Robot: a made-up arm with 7 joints. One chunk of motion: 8 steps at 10 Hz.
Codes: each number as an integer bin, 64 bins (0 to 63) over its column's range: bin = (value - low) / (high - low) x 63, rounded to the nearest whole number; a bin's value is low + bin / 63 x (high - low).
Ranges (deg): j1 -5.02..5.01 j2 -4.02..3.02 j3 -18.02..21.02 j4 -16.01..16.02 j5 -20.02..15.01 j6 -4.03..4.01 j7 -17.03..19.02
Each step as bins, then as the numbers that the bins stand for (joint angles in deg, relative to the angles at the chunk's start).
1 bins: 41 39 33 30 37 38 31
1 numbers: 1.51 0.34 2.43 -0.76 0.55 0.82 0.71
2 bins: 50 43 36 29 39 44 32
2 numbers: 2.94 0.79 4.29 -1.27 1.67 1.59 1.28
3 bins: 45 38 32 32 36 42 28
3 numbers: 2.14 0.23 1.81 0.26 0.00 1.33 -1.01
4 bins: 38 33 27 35 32 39 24
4 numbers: 1.03 -0.33 -1.29 1.78 -2.23 0.95 -3.30
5 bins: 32 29 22 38 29 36 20
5 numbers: 0.07 -0.78 -4.39 3.31 -3.90 0.56 -5.59
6 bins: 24 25 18 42 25 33 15
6 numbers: -1.20 -1.23 -6.87 5.34 -6.12 0.18 -8.45
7 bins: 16 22 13 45 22 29 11
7 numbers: -2.47 -1.56 -9.96 6.87 -7.79 -0.33 -10.74
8 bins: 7 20 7 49 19 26 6
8 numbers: -3.91 -1.79 -13.68 8.90 -9.46 -0.71 -13.60
